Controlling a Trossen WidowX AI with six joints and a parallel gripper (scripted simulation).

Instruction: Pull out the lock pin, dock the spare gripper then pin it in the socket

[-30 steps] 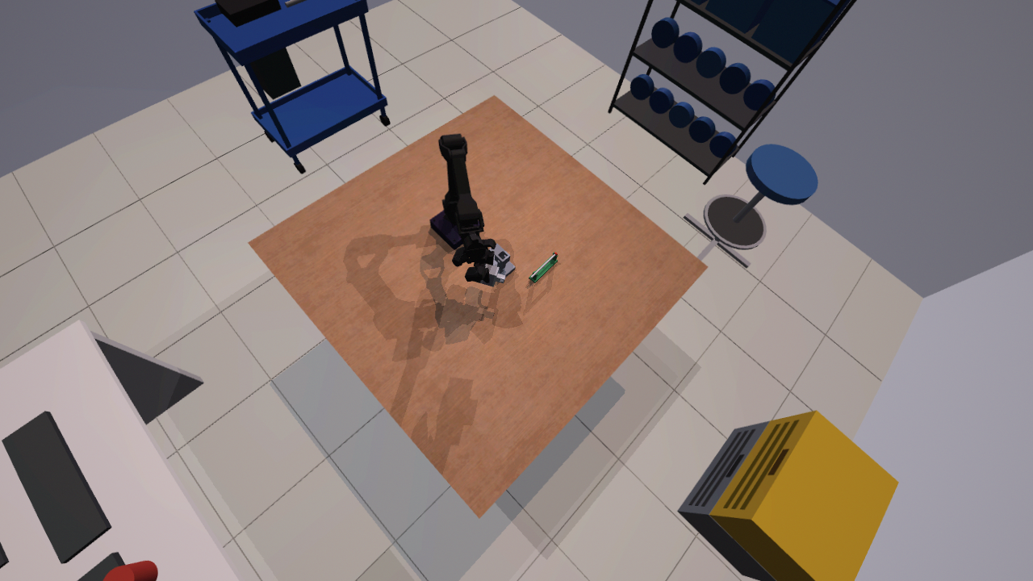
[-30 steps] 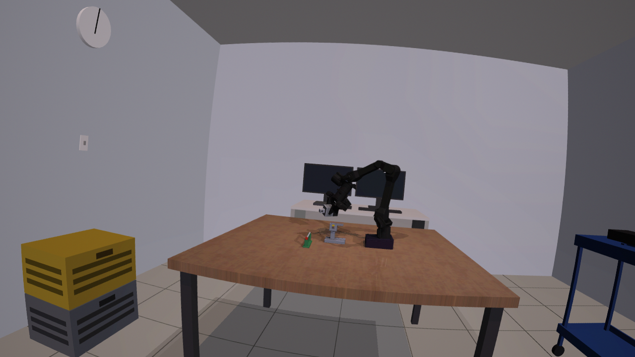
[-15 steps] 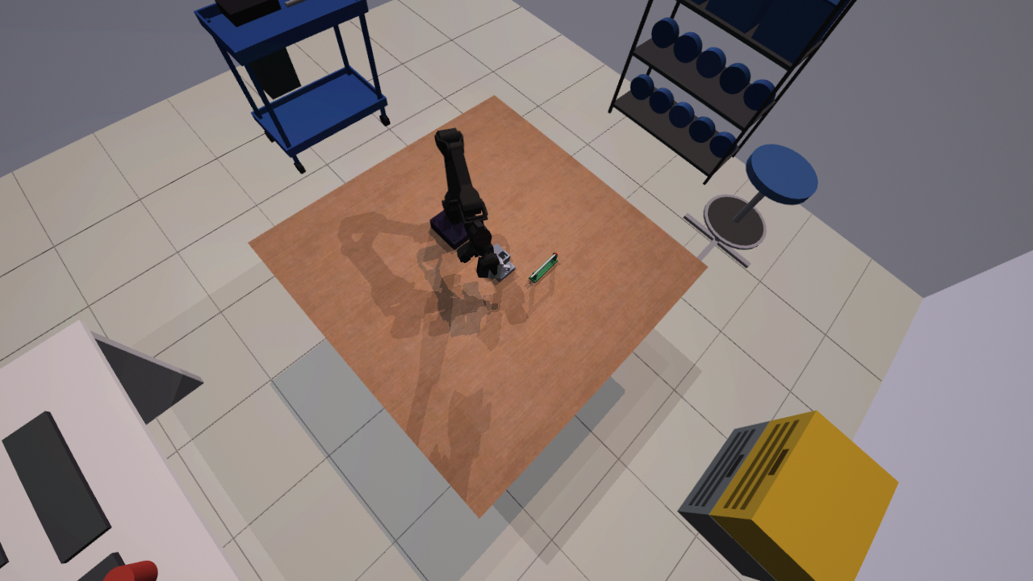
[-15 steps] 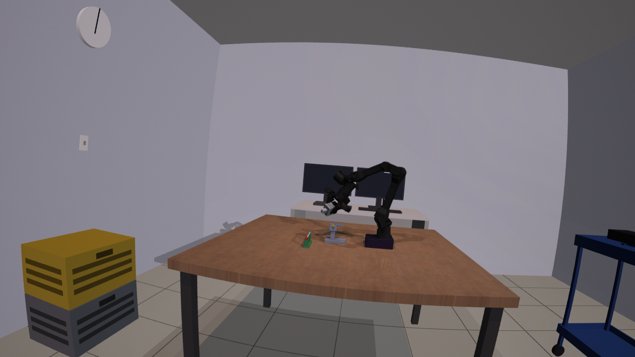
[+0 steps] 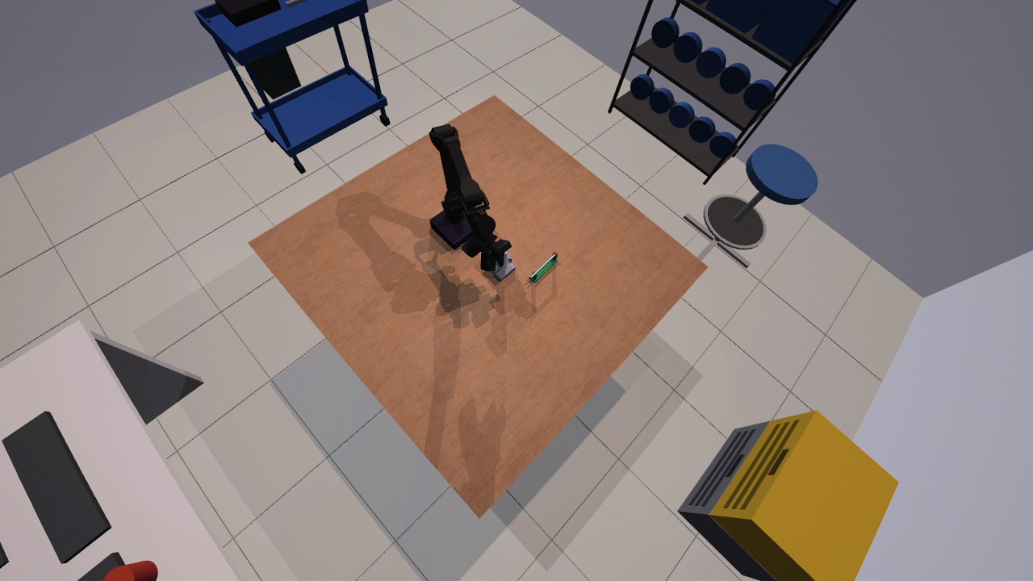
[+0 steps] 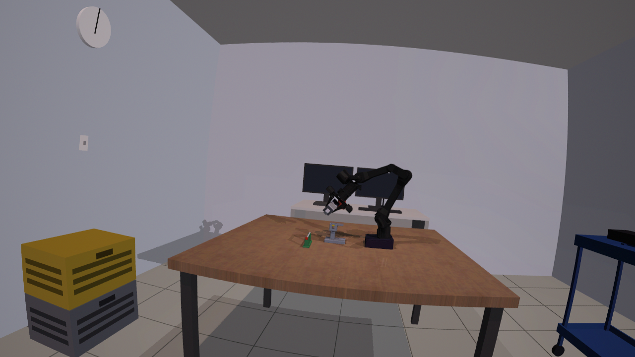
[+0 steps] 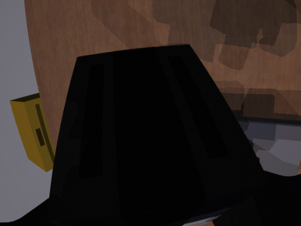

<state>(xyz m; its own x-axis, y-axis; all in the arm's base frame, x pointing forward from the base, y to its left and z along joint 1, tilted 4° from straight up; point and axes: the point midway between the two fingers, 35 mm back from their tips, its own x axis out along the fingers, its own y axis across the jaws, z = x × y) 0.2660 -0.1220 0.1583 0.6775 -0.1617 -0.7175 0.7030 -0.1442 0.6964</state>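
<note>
The grey mount is 110 mm below my gripper tip, 80 mm to the left of it and 40 mm behind it. Round my gripper tip: spare gripper: 10 mm to the left, 10 mm behind, 10 mm above; then green pin cradle: 170 mm to the left, 140 mm below, 110 mm ahead.
</note>
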